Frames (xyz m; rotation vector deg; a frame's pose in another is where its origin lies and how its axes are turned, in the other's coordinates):
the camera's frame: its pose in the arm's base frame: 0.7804 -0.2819 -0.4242 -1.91 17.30 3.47
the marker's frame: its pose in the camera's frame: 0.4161 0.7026 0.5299 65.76 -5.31 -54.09
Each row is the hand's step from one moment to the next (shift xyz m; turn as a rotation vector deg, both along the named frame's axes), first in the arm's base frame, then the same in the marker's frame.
Working: the arm's base frame: its pose in the marker's frame: -0.4065 -1.0566 0.7728 -55.06 -9.69 60.01

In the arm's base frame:
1: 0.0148 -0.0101 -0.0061 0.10 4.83 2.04
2: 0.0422 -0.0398 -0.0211 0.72 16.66 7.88
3: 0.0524 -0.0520 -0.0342 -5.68 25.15 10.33
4: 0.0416 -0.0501 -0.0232 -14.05 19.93 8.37
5: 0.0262 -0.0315 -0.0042 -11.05 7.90 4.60
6: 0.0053 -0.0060 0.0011 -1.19 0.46 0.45
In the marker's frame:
1: 0.0177 0.0066 -0.0007 -4.22 2.01 -2.38
2: 0.0598 0.0150 0.0039 -14.81 7.74 -7.81
3: 0.0802 0.0135 0.0019 -25.08 5.39 -10.66
4: 0.0673 0.0117 0.0104 -25.00 -3.19 -5.41
5: 0.0367 0.0135 0.0128 -13.49 -4.85 0.30
6: 0.0061 0.0039 0.0035 -1.17 -0.61 0.29

